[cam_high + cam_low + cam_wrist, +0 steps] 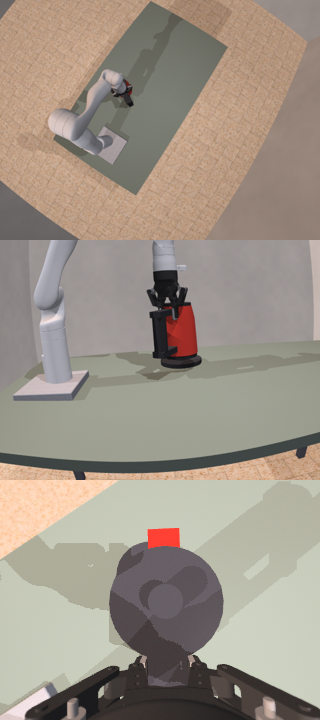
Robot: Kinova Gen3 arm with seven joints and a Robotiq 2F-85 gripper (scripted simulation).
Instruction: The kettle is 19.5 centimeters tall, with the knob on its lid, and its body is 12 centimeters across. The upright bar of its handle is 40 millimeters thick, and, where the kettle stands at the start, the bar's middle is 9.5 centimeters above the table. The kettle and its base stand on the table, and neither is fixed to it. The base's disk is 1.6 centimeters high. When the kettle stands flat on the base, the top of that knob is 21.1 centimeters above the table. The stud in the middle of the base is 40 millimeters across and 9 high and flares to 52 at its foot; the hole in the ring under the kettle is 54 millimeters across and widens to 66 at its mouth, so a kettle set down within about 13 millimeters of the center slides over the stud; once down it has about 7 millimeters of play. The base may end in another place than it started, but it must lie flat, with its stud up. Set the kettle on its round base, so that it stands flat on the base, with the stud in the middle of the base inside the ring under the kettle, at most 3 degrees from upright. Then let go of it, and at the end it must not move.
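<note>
Right now the red kettle is 5 cm below my hand, 2 cm to the left of it and 1 cm ahead of it. From my hand the other things lie so: black round base (18 cm below, 13 cm to the left, 3 cm ahead).
</note>
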